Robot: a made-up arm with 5 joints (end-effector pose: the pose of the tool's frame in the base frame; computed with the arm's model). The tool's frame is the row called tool. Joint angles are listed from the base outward.
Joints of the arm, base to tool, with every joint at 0 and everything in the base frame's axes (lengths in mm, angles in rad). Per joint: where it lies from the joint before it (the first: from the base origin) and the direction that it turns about. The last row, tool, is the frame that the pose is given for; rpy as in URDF.
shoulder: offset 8 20 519 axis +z
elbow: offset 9 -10 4 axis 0 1 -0.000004
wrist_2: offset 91 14 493 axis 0 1 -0.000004
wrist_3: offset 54 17 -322 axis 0 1 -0.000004
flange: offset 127 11 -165 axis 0 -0.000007 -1
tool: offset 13 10 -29 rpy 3.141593 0 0
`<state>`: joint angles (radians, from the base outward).
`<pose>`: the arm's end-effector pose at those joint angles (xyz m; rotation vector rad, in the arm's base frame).
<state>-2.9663 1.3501 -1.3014 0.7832 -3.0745</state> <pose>-0.4618 -0.0865 0.0034 -2.7836 -0.1507 -1.2223</pose>
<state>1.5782 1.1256 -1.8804 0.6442 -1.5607</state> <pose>-0.0437 0.9106 0.2757 -0.0042 -3.1358 -0.1736</pose>
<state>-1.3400 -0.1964 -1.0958 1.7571 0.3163</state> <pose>0.1284 -0.3286 0.7504 -1.9308 2.1034 0.5893</pose>
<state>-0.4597 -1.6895 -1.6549 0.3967 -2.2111</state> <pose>-0.5860 0.3547 1.0713 0.1253 0.1503 0.4693</pose>
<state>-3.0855 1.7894 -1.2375 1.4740 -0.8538</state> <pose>-0.1063 -0.0349 -0.0050 -0.5023 1.0269 -0.7115</pose>
